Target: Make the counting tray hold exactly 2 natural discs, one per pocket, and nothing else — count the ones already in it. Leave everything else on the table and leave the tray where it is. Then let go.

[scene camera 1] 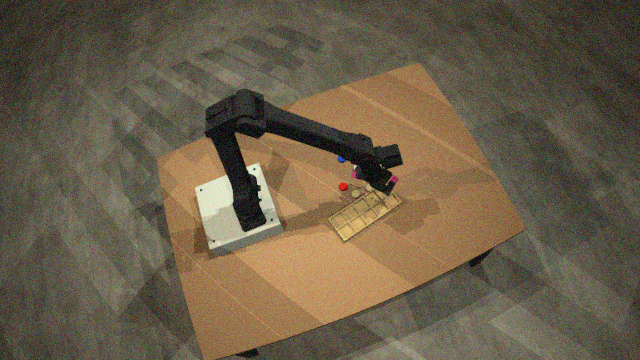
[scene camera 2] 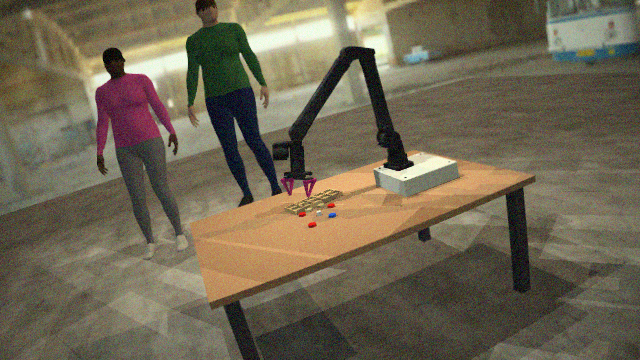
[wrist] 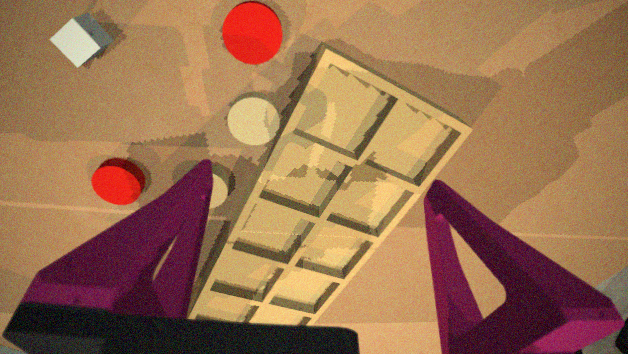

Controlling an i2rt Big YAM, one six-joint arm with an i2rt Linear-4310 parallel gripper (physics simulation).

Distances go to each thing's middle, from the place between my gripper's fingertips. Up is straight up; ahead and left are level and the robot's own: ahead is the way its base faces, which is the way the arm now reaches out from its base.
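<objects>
There's a counting tray [scene camera 1: 359, 215] that's 50 mm to the right of my hand, 70 mm behind it and 60 mm below it. The white cube [wrist: 82, 38] is 30 mm behind my hand and 120 mm to the left of it, and it's 60 mm below it as well.
</objects>
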